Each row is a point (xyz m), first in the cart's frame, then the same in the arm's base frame.
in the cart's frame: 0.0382 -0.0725 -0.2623
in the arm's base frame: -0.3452 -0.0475 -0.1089
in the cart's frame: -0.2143 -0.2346 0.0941
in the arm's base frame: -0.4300 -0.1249 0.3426
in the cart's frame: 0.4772 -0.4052 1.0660
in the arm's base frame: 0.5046 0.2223 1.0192
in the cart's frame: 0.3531 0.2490 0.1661
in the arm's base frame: -0.0540 0.4676 0.0806
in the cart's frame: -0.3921 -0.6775 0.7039
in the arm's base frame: -0.2897 -0.3499 1.0701
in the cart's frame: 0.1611 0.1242 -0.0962
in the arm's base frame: -0.2552 0.2178 -0.0548
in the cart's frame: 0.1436 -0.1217 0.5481
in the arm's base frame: -0.0248 0.2198 0.5954
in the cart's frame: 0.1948 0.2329 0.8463
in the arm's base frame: -0.0176 0.6590 0.7515
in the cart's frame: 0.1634 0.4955 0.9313
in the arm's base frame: -0.1103 0.9203 0.7692
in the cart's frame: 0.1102 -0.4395 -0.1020
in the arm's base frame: -0.1183 -0.3070 0.1072
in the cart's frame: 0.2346 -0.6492 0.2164
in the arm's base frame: 0.1454 -0.3559 0.4054
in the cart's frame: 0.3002 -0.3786 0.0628
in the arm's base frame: 0.0769 -0.1503 0.1727
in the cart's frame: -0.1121 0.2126 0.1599
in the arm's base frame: -0.4666 0.3272 0.2474
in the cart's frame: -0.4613 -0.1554 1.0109
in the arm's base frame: -0.4446 0.2171 1.2318
